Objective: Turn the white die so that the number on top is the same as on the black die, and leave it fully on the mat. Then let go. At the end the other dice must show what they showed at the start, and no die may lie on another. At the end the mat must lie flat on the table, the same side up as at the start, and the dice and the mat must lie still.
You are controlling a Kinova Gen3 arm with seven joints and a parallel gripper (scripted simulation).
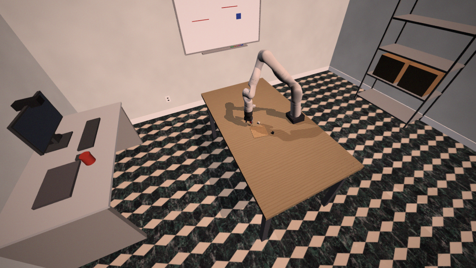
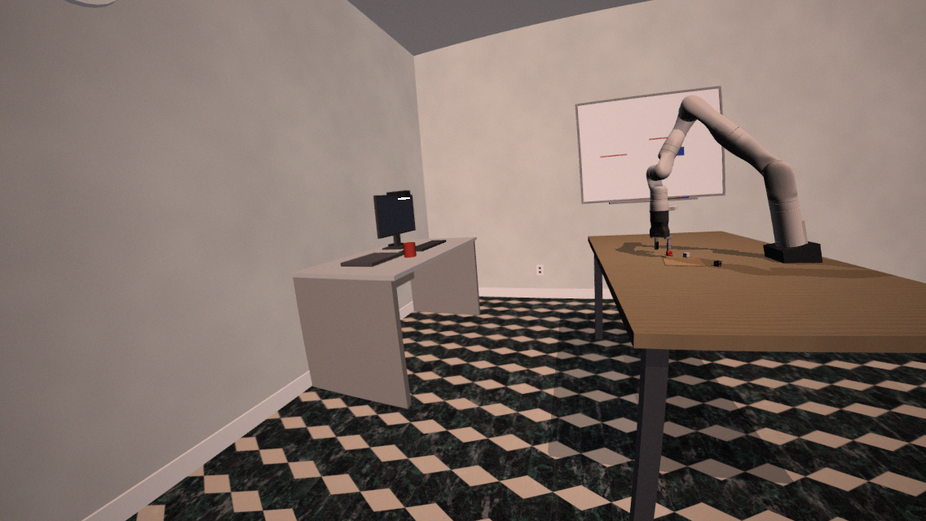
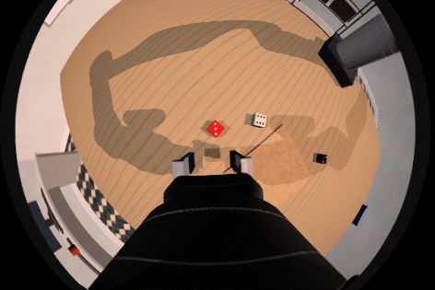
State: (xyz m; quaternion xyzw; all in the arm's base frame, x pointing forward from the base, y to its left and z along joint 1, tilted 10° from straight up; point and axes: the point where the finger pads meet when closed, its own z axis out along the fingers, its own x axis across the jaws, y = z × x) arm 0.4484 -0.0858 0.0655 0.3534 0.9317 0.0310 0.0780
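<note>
Now: hand 40 mm above the red die, 30 mm to the left of it and 30 mm past it. From my hand the other things lie so: white die: 100 mm behind, 40 mm below, 10 mm to the left; then black die: 180 mm to the left, 160 mm behind, 40 mm below; then tan mat: 110 mm to the left, 50 mm below, 50 mm behind.
</note>
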